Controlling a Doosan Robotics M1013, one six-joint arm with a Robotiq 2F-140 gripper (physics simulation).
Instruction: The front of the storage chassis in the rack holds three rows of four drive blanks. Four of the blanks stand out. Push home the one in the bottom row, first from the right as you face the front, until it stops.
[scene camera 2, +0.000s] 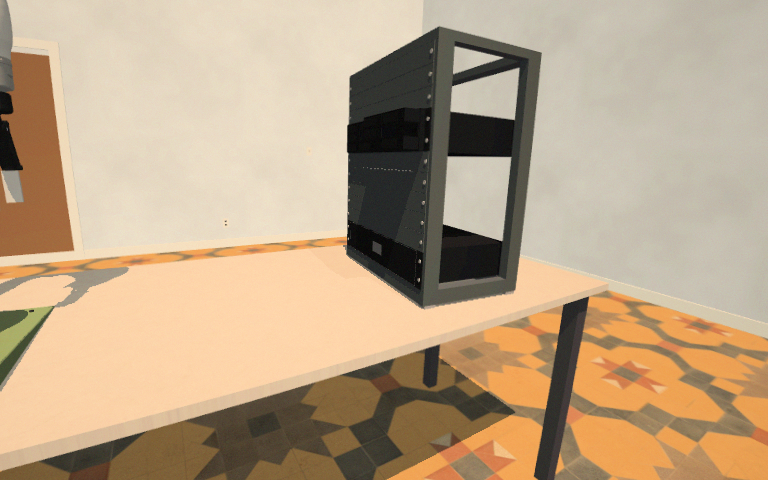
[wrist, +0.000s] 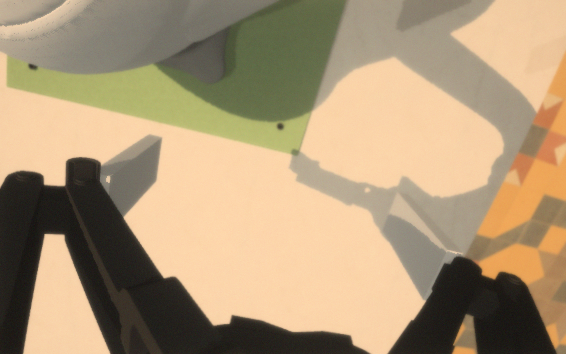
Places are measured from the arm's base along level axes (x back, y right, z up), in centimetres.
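Where they show: gripper, fingertip midpoint: (scene camera 2: 3, 206) (wrist: 278, 186).
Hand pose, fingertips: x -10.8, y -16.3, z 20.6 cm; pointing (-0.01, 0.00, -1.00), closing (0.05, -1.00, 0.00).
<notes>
Each offset is from my fingertips to the top centre of the thing. "*": to the spot under its first point. Level surfaces: height alone.
The storage chassis {* dx -76.0, dy +17.7, dz +16.4 cm} (scene camera 2: 390, 135) is a black unit in the upper half of the dark grey rack {dx -93.4, dy +8.2, dz +37.0 cm} (scene camera 2: 436, 198), seen obliquely in the scene view. Dark blocks stand out from its front towards the right end. Single drive blanks, their rows and the bottom right one cannot be told apart in the dark. My gripper (scene camera 2: 14, 186) (wrist: 278, 186) is open and empty. In the scene view part of it shows at the left edge, above the table and well apart from the rack front. In the wrist view its two pale pads stand wide apart; the chassis does not show there.
The rack stands on the pale table {dz -22.9 cm} (scene camera 2: 226, 339) (wrist: 260, 250) near its right end. A lower black unit (scene camera 2: 402, 260) with a pale label sits at the rack's bottom. A green plate (scene camera 2: 28, 333) (wrist: 165, 110) lies on the table by the grey arm (wrist: 100, 45). Arm shadows cross the table.
</notes>
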